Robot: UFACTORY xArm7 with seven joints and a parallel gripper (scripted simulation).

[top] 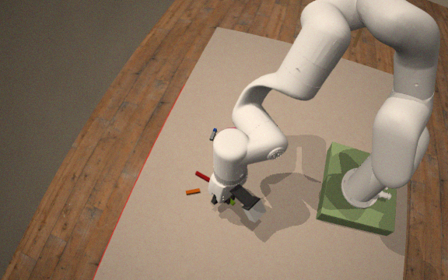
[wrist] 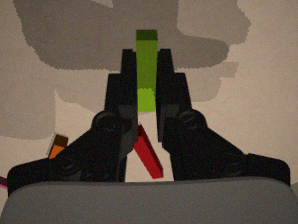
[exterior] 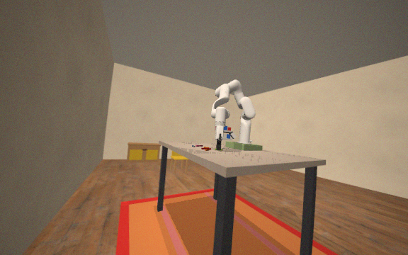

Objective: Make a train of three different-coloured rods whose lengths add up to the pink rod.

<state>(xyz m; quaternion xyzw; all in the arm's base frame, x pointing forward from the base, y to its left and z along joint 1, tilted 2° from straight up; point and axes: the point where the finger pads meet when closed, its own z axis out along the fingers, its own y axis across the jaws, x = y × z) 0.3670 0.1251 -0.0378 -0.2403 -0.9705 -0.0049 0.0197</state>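
Right now the grey rod is 18 cm to the right of my hand, 11 cm ahead of it and 2 cm below it. The rest, counted from my hand: blue rod: 21 cm to the right, 11 cm ahead, 2 cm below; then lime rod: 2 cm below; then red rod: 8 cm ahead, 4 cm to the right, 2 cm below.
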